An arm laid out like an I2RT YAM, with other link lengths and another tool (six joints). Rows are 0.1 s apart.
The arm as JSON. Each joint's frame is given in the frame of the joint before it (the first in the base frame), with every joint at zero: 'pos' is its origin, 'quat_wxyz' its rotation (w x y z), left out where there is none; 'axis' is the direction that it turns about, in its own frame. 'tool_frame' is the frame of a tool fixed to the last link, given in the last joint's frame.
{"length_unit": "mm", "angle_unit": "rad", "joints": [
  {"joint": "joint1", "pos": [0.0, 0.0, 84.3], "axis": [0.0, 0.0, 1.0]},
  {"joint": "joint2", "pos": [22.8, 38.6, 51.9], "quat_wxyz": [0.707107, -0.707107, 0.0, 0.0], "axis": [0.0, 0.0, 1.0]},
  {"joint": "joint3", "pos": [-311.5, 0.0, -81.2], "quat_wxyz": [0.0, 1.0, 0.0, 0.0], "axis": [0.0, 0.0, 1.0]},
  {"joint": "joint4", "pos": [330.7, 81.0, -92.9], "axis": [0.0, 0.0, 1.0]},
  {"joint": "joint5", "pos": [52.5, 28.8, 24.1], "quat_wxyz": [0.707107, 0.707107, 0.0, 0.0], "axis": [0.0, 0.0, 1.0]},
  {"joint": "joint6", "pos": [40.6, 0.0, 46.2], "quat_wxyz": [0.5, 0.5, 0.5, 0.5], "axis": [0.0, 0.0, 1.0]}
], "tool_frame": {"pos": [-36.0, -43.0, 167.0], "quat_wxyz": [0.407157, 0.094, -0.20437, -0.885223]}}
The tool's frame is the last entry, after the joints.
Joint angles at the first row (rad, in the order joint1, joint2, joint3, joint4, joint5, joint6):
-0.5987, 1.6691, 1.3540, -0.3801, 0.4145, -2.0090
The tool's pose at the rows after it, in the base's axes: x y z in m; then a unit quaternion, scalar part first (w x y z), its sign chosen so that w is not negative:
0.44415 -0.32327 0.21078 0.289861 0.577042 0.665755 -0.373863
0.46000 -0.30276 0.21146 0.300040 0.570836 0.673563 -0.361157
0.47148 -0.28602 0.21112 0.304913 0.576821 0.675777 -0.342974
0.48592 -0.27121 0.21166 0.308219 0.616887 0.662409 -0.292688
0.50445 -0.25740 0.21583 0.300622 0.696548 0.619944 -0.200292
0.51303 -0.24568 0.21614 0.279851 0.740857 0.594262 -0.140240
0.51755 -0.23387 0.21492 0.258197 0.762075 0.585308 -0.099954
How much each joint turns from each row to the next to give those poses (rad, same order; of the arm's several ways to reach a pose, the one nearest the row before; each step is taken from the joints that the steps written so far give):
0.0347, 0.0000, 0.0000, 0.0255, 0.0004, 0.0011
0.0450, 0.0001, 0.0001, 0.0034, 0.0000, 0.0225
0.0313, -0.0001, -0.0001, -0.0034, -0.0046, 0.0458
0.0133, 0.0001, 0.0001, -0.0004, -0.0328, 0.1320
-0.0003, -0.0001, -0.0001, -0.0007, -0.0546, 0.2533
-0.0001, 0.0008, 0.0001, -0.0210, -0.0446, 0.1621
0.0001, 0.0000, 0.0000, -0.0244, -0.0481, 0.0935

